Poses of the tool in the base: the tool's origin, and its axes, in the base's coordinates. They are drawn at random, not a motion.
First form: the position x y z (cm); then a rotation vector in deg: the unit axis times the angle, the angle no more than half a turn.
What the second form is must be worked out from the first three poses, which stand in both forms.
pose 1, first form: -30.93, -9.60, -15.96, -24.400, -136.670, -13.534
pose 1, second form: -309.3, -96.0, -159.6, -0.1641, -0.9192, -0.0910, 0.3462
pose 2, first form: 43.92, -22.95, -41.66, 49.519, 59.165, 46.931
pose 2, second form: 439.2, -229.5, -416.6, 0.3888, 0.4645, 0.3685, 0.7052
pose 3, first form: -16.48, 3.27, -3.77, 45.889, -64.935, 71.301
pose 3, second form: -164.8, 32.7, -37.7, 0.3449, -0.4881, 0.5360, 0.5962
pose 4, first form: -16.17, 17.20, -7.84, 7.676, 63.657, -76.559
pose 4, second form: -161.7, 172.0, -78.4, 0.0588, 0.4878, -0.5867, 0.6437
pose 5, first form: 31.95, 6.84, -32.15, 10.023, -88.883, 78.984
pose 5, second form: 319.5, 68.4, -321.5, 0.0725, -0.6429, 0.5713, 0.5051
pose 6, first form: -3.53, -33.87, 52.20, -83.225, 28.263, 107.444
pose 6, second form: -35.3, -338.7, 522.0, -0.5612, 0.1906, 0.7246, 0.3517
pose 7, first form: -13.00, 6.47, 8.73, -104.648, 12.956, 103.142
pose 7, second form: -130.0, 64.7, 87.3, -0.6811, 0.0843, 0.6713, 0.2798
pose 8, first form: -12.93, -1.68, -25.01, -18.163, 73.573, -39.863
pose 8, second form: -129.3, -16.8, -250.1, -0.1442, 0.5839, -0.3164, 0.7336
